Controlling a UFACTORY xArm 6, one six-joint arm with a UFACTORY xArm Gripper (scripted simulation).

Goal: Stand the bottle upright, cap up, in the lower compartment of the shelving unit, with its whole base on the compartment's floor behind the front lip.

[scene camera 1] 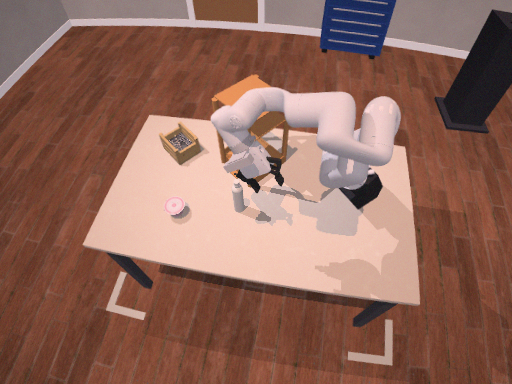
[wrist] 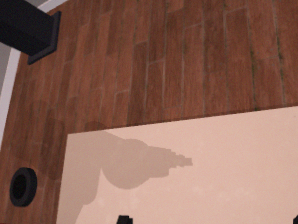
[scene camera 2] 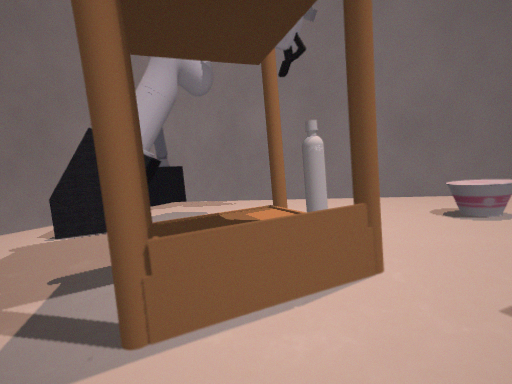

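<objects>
Shelving unit [scene camera 1: 267,121], [scene camera 2: 187,44]: same spot.
</objects>
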